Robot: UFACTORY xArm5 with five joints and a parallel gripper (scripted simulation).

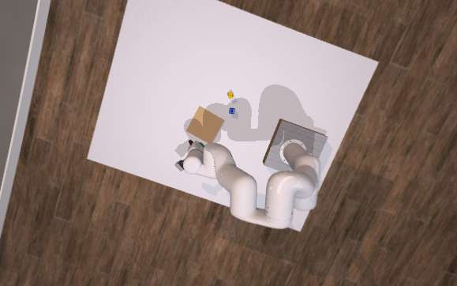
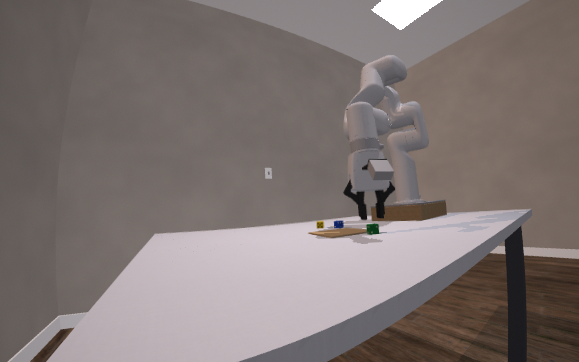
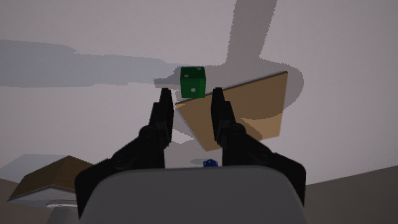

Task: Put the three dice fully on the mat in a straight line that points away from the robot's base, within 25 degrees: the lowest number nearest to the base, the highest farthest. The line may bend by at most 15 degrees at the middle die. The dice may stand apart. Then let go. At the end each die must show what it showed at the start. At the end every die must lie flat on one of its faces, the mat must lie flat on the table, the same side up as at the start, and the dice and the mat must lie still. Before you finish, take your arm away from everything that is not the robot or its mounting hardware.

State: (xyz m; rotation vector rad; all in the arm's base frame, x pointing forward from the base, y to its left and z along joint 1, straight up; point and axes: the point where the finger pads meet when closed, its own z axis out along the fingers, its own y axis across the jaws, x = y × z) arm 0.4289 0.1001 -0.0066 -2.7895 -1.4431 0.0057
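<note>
Now: hand 50 mm above the green die. From my hand the other things lie so: tan mat (10 mm ahead, 110 mm to the right, 60 mm below); blue die (100 mm behind, 210 mm to the right, 50 mm below); yellow die (70 mm behind, 280 mm to the right, 50 mm below).
</note>
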